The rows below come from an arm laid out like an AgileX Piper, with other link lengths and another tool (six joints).
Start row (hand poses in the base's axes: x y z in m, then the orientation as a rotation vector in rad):
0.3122 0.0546 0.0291 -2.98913 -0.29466 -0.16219
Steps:
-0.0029 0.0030 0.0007 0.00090 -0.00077 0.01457
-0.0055 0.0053 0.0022 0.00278 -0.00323 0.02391
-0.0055 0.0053 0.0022 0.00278 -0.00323 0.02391
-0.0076 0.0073 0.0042 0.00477 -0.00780 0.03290
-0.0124 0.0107 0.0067 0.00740 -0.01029 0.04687
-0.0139 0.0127 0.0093 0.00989 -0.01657 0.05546
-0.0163 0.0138 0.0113 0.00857 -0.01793 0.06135
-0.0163 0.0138 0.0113 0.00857 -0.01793 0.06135
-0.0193 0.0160 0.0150 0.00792 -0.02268 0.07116
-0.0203 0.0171 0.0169 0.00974 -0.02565 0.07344
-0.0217 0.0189 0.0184 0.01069 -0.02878 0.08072
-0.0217 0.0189 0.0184 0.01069 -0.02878 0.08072
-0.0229 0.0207 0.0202 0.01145 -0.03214 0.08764
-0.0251 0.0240 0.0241 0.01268 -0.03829 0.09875
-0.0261 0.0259 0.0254 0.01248 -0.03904 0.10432
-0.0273 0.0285 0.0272 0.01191 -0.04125 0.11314
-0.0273 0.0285 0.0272 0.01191 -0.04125 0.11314
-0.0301 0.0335 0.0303 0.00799 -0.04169 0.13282
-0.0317 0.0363 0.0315 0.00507 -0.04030 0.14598
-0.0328 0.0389 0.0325 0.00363 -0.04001 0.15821
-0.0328 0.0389 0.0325 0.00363 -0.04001 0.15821
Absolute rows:
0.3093 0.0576 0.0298 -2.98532 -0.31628 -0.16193
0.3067 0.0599 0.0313 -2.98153 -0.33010 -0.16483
0.3067 0.0599 0.0313 -2.98153 -0.33010 -0.16483
0.3046 0.0619 0.0333 -2.97764 -0.34360 -0.17092
0.2998 0.0653 0.0358 -2.97192 -0.36409 -0.17344
0.2983 0.0673 0.0384 -2.96746 -0.37702 -0.18215
0.2959 0.0684 0.0404 -2.96736 -0.38614 -0.18344
0.2959 0.0684 0.0404 -2.96736 -0.38614 -0.18344
0.2929 0.0706 0.0441 -2.96559 -0.40129 -0.18944
0.2919 0.0717 0.0460 -2.96320 -0.40462 -0.19380
0.2905 0.0735 0.0475 -2.96041 -0.41552 -0.19778
0.2905 0.0735 0.0475 -2.96041 -0.41552 -0.19778
0.2893 0.0753 0.0493 -2.95785 -0.42595 -0.20213
0.2871 0.0786 0.0532 -2.95363 -0.44273 -0.21022
0.2861 0.0805 0.0545 -2.95232 -0.45106 -0.21072
0.2849 0.0831 0.0563 -2.95044 -0.46440 -0.21302
0.2849 0.0831 0.0563 -2.95044 -0.46440 -0.21302
0.2821 0.0881 0.0594 -2.94872 -0.49426 -0.21120
0.2805 0.0909 0.0606 -2.94775 -0.51411 -0.20744
0.2794 0.0935 0.0616 -2.94546 -0.53236 -0.20554
0.2794 0.0935 0.0616 -2.94546 -0.53236 -0.20554

